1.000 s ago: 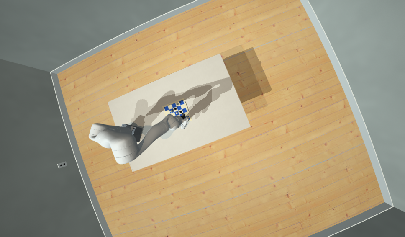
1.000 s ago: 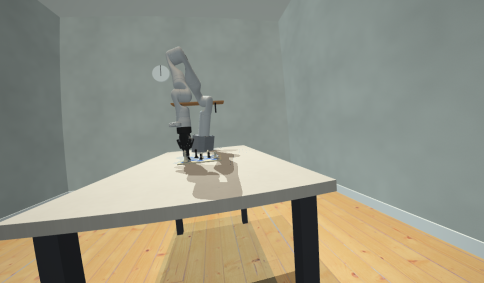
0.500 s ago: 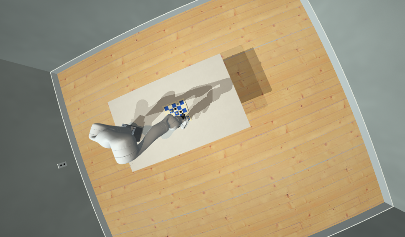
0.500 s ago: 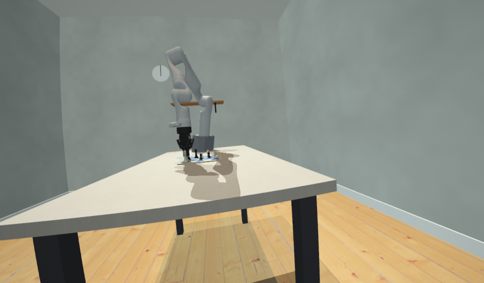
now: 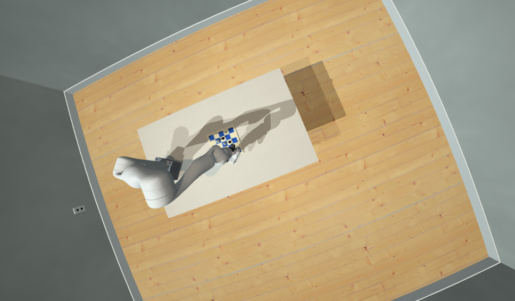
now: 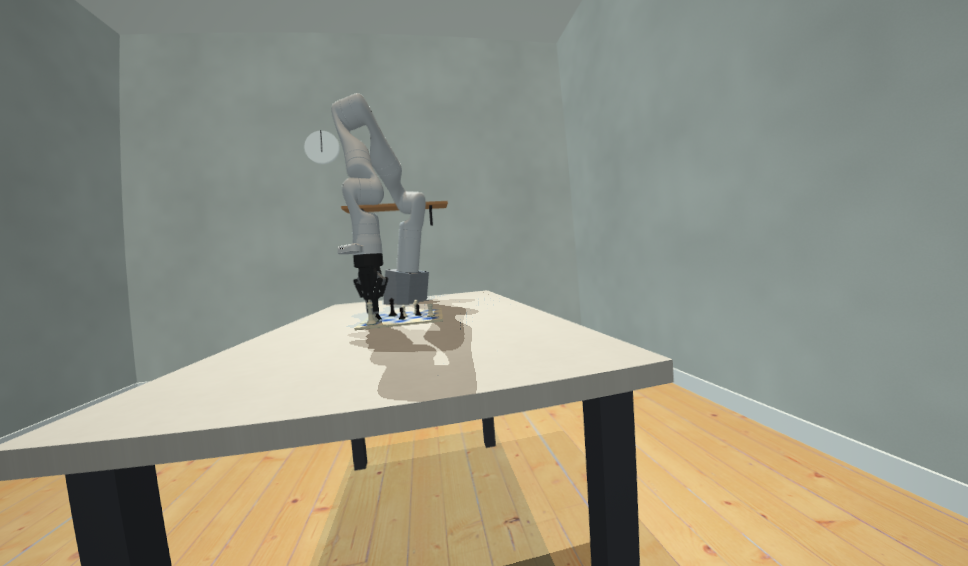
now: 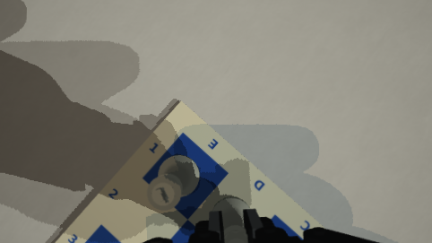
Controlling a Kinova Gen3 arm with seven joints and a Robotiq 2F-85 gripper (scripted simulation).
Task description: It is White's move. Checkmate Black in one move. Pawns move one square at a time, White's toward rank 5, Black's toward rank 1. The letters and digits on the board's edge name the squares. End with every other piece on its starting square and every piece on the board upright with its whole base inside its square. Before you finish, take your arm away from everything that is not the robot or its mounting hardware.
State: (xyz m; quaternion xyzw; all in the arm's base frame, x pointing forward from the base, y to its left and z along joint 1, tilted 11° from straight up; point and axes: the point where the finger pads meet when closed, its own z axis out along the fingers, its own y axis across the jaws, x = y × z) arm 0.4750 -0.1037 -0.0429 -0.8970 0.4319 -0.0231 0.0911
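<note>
Now: the black king 30 mm behind my hand, 10 mm to the left of it and 10 mm below it. From my hand the other things lie so: white pawn 80 mm to the left, 30 mm below, 30 mm behind; then cream chessboard 80 mm to the left, 40 mm below, 30 mm behind; then white king 40 mm ahead, 10 mm below.
</note>
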